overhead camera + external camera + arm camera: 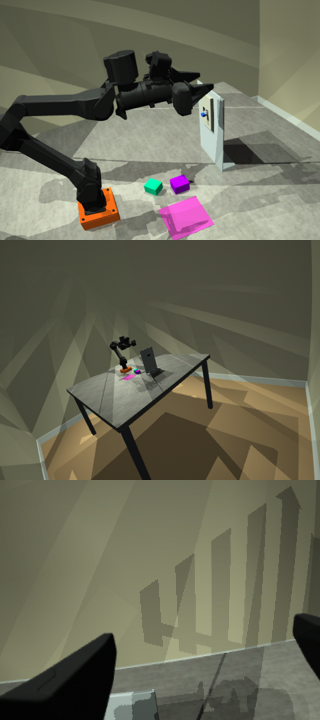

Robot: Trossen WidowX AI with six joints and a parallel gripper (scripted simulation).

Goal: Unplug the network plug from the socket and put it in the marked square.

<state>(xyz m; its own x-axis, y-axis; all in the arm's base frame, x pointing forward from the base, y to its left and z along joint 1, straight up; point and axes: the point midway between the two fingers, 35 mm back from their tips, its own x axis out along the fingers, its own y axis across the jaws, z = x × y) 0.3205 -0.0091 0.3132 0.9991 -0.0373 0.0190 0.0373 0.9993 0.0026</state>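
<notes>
My gripper tip is 50 mm short of the network plug, 120 mm to the right of it and 160 mm above it. From my gripper tip the other things lie so: marked square (110 mm behind, 90 mm to the right, 350 mm below); then purple block (90 mm behind, 20 mm to the left, 330 mm below); then upright panel (70 mm ahead, 120 mm to the left, 230 mm below).
</notes>
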